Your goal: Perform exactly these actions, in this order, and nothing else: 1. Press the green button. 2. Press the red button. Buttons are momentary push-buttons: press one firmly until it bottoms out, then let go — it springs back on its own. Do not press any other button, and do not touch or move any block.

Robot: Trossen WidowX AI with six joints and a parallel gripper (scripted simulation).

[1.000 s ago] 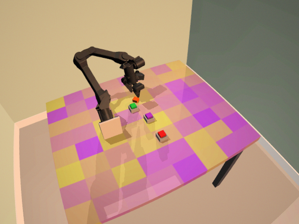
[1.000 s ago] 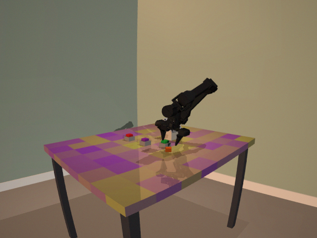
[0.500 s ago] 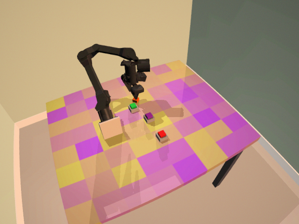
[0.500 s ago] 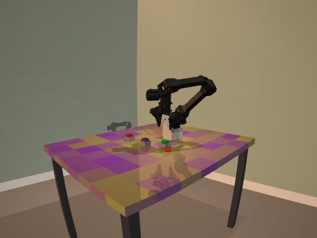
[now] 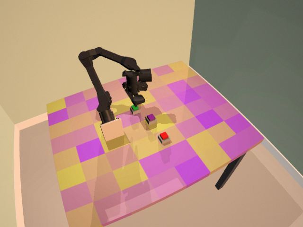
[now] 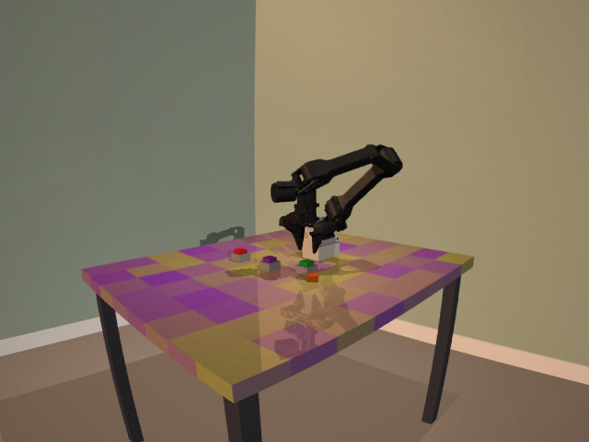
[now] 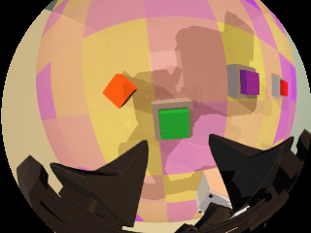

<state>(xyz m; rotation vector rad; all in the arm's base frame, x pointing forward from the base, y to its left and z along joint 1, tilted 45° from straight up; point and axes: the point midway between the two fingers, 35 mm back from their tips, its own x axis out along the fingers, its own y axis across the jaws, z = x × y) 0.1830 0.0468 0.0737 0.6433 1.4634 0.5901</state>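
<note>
Right now my gripper tip is 3 cm above the green button. Round my gripper tip: red button (5 cm ahead, 26 cm to the right, 3 cm below); then purple button (5 cm ahead, 11 cm to the right, 3 cm below); then orange block (5 cm ahead, 7 cm to the left, 6 cm below).
</note>
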